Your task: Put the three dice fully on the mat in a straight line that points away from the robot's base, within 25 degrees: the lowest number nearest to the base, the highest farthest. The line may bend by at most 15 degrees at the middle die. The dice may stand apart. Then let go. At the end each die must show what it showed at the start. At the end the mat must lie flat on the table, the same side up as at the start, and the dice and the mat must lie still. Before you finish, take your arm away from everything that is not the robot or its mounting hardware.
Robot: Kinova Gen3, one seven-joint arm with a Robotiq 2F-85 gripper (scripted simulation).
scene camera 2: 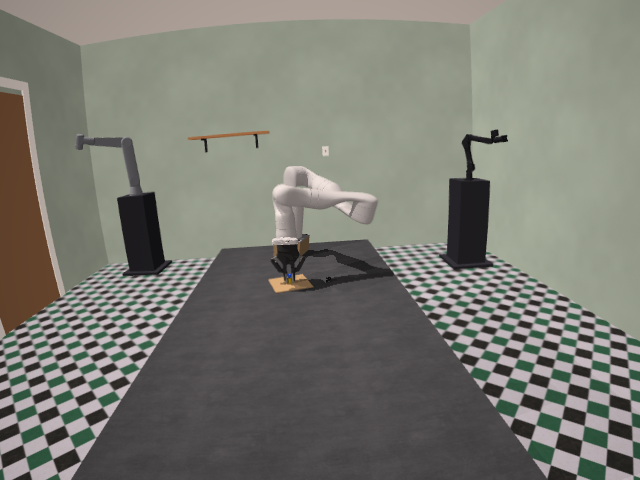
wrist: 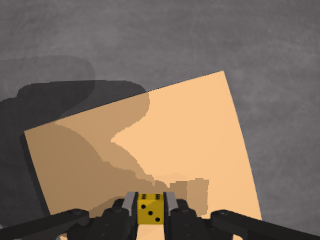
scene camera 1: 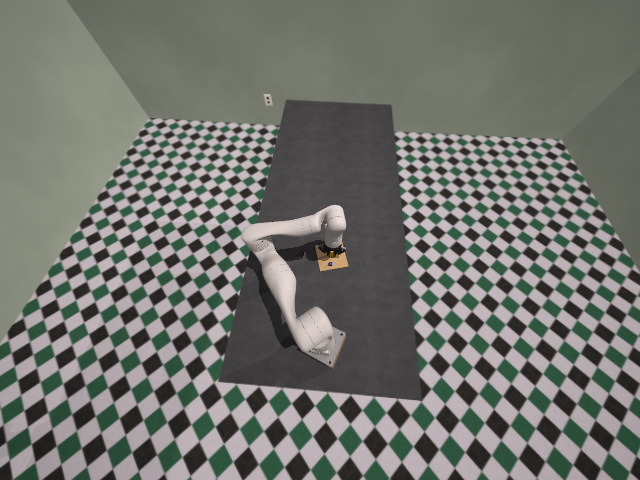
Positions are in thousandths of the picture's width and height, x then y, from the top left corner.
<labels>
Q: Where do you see a yellow die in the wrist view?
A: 470,865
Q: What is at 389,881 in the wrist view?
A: My gripper.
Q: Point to a tan mat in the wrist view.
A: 580,577
</labels>
